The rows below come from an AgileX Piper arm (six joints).
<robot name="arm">
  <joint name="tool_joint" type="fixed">
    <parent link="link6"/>
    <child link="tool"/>
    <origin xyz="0 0 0"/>
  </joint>
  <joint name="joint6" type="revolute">
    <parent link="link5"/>
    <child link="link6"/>
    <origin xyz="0 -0.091 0" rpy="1.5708 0 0"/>
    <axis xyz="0 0 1"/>
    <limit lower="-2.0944" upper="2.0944"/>
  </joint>
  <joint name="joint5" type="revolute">
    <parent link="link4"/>
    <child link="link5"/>
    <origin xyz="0 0 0" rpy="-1.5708 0 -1.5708"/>
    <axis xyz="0 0 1"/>
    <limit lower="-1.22" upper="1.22"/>
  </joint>
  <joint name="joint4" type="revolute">
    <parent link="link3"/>
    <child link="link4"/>
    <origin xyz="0.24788 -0.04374 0" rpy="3.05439 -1.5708 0"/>
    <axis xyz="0 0 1"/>
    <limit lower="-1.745" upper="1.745"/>
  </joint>
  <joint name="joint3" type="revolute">
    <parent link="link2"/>
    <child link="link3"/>
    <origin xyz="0.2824 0.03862 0" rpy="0 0 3.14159"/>
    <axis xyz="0 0 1"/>
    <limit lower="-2.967" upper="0"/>
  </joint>
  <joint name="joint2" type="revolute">
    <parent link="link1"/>
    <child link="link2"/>
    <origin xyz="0 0 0" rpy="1.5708 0 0"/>
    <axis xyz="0 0 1"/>
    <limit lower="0" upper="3.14"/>
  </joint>
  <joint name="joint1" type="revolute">
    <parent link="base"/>
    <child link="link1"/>
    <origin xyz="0 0 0.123" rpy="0 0 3.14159"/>
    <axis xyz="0 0 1"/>
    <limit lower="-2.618" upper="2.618"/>
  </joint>
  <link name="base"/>
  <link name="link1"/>
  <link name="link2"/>
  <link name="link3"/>
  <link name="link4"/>
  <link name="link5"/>
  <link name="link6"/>
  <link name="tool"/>
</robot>
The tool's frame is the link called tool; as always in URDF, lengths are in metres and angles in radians.
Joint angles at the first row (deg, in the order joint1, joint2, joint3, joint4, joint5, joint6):
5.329 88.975 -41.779 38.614 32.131 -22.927
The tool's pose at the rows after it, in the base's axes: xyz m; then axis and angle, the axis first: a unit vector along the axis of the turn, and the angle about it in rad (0 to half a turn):
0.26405 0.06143 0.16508 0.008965 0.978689 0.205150 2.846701
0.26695 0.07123 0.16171 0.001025 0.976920 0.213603 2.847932
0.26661 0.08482 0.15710 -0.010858 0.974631 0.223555 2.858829
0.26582 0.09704 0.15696 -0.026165 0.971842 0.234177 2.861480
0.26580 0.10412 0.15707 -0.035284 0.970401 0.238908 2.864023
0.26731 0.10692 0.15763 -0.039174 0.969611 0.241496 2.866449
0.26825 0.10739 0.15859 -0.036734 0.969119 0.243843 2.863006
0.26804 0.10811 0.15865 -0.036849 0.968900 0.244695 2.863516
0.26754 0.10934 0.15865 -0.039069 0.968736 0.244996 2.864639
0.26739 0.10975 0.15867 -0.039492 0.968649 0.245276 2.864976
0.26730 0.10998 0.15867 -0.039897 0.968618 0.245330 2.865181
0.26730 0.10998 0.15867 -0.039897 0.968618 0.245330 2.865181
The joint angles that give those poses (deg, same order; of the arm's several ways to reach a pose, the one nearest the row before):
6.218 91.254 -41.829 42.131 32.131 -26.345
8.046 92.618 -42.355 44.487 31.339 -27.773
10.676 93.917 -42.487 47.139 30.607 -29.205
12.953 94.447 -42.897 49.230 30.507 -30.573
14.275 94.836 -43.343 49.957 30.508 -30.944
14.668 95.194 -43.940 50.041 30.829 -30.943
14.669 95.194 -44.144 50.429 30.838 -30.941
14.804 95.194 -44.144 50.572 30.839 -30.943
15.067 95.194 -44.144 50.572 30.839 -30.943
15.150 95.193 -44.144 50.609 30.839 -30.942
15.200 95.194 -44.145 50.609 30.839 -30.941
15.200 95.194 -44.145 50.609 30.839 -30.941

